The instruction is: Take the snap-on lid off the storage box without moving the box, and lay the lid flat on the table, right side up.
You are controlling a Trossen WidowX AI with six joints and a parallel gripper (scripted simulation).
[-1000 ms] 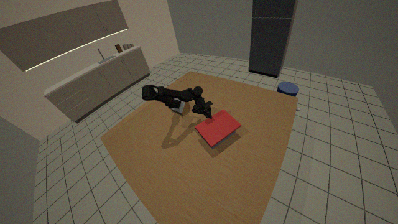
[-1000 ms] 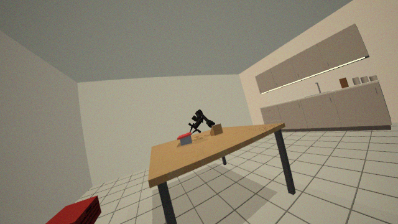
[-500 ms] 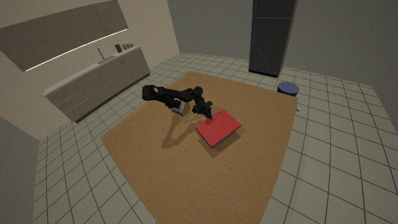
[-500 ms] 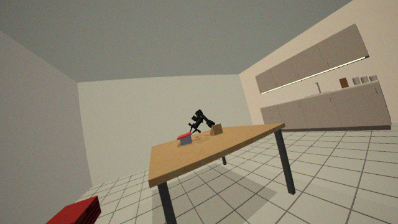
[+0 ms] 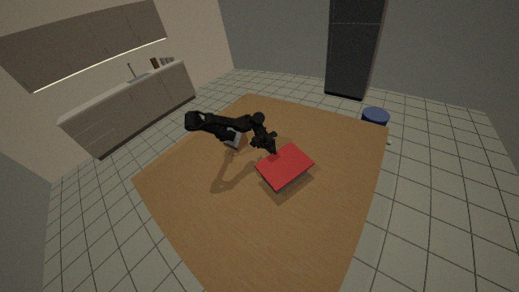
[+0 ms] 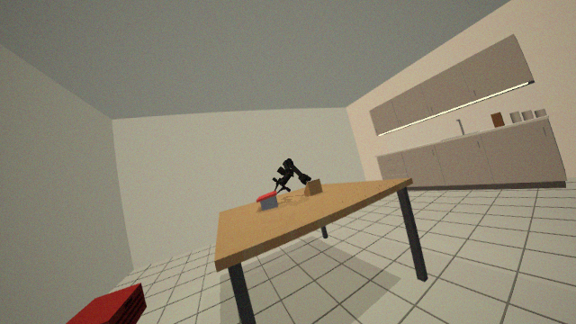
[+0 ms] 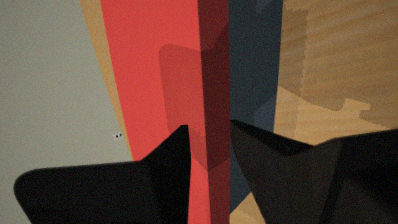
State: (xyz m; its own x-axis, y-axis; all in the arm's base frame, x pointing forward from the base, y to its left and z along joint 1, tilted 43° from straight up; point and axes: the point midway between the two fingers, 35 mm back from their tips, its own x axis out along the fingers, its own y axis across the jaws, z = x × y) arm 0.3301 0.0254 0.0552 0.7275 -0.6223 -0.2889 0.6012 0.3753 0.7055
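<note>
Now: gripper tip 70 mm short of the lid, 20 mm to the left of it and 10 mm above it. The rest, counted from my gripper tip: storage box 70 mm ahead, 60 mm below, 20 mm to the right.
</note>
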